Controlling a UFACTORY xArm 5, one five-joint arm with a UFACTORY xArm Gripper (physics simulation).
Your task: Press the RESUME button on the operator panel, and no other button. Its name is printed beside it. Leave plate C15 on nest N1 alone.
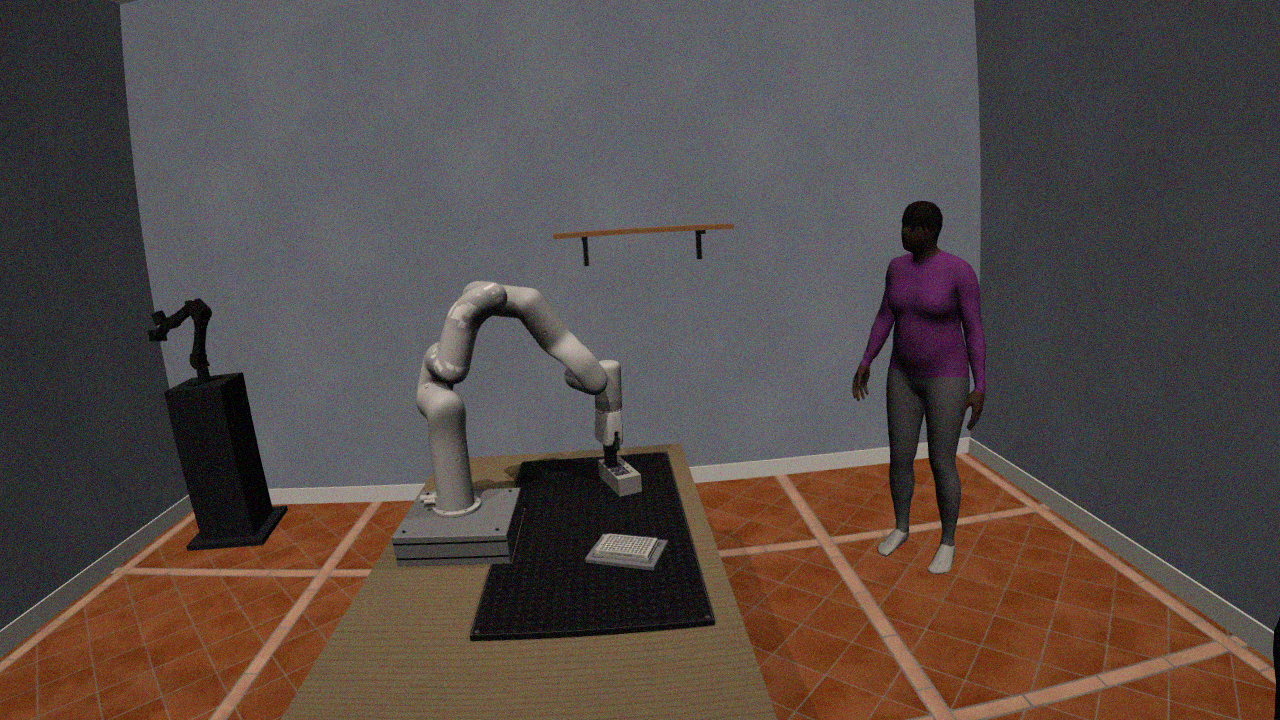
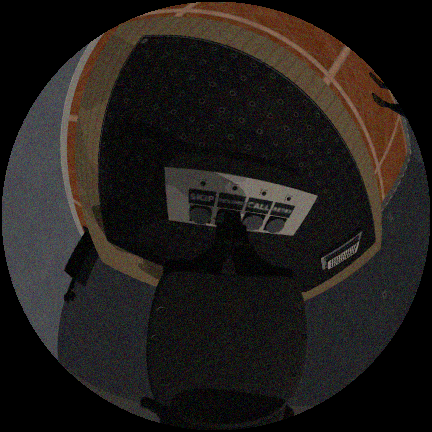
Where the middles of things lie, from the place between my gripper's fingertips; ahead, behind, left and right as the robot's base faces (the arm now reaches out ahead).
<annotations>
I see my gripper 3 cm above the operator panel (image 1: pixel 629 483), 2 cm short of it and 1 cm to the left of it. Also, from my hand: nest N1 (image 1: pixel 659 550) (41 cm to the right, 5 cm below, 4 cm behind); then plate C15 (image 1: pixel 628 547) (41 cm to the right, 4 cm below, 4 cm behind).
</annotations>
